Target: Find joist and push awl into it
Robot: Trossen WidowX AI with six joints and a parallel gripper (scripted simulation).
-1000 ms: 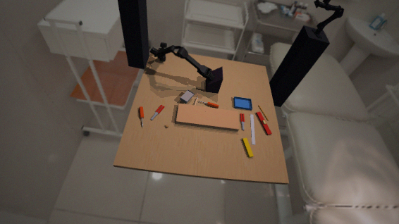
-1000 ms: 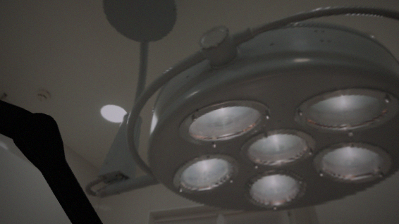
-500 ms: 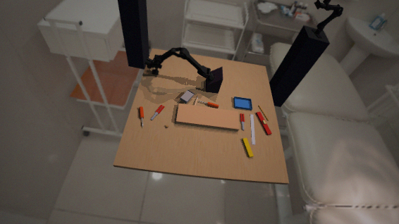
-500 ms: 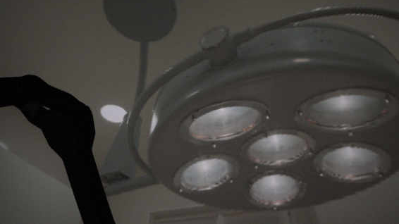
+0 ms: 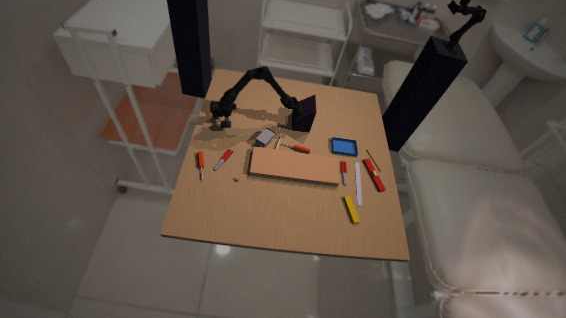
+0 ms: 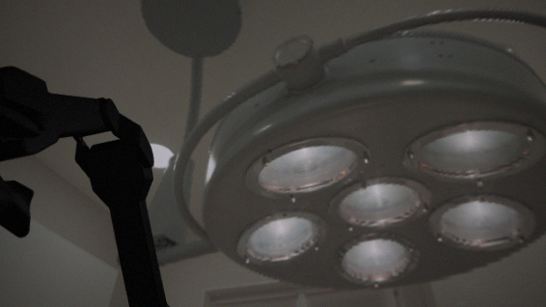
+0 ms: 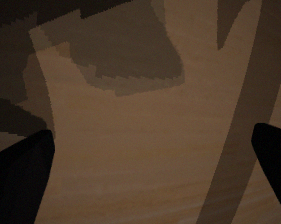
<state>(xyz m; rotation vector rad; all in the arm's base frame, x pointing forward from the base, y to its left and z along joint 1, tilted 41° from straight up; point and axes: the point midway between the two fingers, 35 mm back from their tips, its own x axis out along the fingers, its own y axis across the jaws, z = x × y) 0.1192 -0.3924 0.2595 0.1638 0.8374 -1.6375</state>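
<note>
My gripper tip is now 9 cm short of the stud finder, 30 cm to the right of it and 1 cm above it. From my gripper tip the other things lie so: brown-handled awl 9 cm ahead, 38 cm to the left, 1 cm below; green light 8 cm ahead, 31 cm to the left, 2 cm below; blue tray 2 cm ahead, 81 cm to the left, 1 cm below.
</note>
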